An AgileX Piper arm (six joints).
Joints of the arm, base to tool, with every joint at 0 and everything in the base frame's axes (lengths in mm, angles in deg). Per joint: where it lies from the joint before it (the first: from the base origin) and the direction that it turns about. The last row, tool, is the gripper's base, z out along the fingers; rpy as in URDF.
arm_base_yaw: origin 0.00 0.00 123.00 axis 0 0 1
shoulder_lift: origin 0.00 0.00 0.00 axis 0 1 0
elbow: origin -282.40 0.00 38.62 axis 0 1 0
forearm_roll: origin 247.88 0.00 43.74 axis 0.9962 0 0.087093
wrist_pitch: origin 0.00 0.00 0.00 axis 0 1 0
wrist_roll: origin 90.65 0.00 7.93 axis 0.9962 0 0.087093
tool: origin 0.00 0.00 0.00 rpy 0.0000 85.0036 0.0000
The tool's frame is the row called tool.
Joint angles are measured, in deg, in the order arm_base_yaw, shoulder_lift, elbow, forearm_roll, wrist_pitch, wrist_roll. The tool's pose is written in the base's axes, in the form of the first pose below.
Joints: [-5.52, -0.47, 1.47, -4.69, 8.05, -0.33]
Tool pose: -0.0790, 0.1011, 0.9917, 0.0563; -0.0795, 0.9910, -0.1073, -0.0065; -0.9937, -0.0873, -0.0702, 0.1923; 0, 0, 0, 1
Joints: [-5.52, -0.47, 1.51, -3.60, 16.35, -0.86]
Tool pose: -0.2210, 0.0970, 0.9704, 0.0544; -0.0542, 0.9923, -0.1115, -0.0069; -0.9738, -0.0773, -0.2141, 0.1791; 0, 0, 0, 1
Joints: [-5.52, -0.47, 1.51, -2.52, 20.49, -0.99]
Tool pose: -0.2890, 0.0941, 0.9527, 0.0528; -0.0308, 0.9937, -0.1075, -0.0065; -0.9568, -0.0604, -0.2842, 0.1727; 0, 0, 0, 1
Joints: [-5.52, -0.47, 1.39, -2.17, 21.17, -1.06]
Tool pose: -0.2978, 0.0933, 0.9501, 0.0525; -0.0253, 0.9941, -0.1056, -0.0063; -0.9543, -0.0554, -0.2937, 0.1723; 0, 0, 0, 1
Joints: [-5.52, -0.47, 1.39, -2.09, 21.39, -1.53]
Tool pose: -0.3021, 0.0907, 0.9490, 0.0524; -0.0317, 0.9940, -0.1051, -0.0063; -0.9528, -0.0618, -0.2974, 0.1720; 0, 0, 0, 1
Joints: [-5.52, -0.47, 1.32, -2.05, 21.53, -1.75]
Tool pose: -0.3035, 0.0895, 0.9486, 0.0523; -0.0347, 0.9939, -0.1049, -0.0063; -0.9522, -0.0648, -0.2985, 0.1722; 0, 0, 0, 1
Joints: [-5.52, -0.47, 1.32, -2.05, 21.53, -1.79]
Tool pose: -0.3036, 0.0893, 0.9486, 0.0523; -0.0354, 0.9939, -0.1049, -0.0063; -0.9522, -0.0655, -0.2985, 0.1722; 0, 0, 0, 1
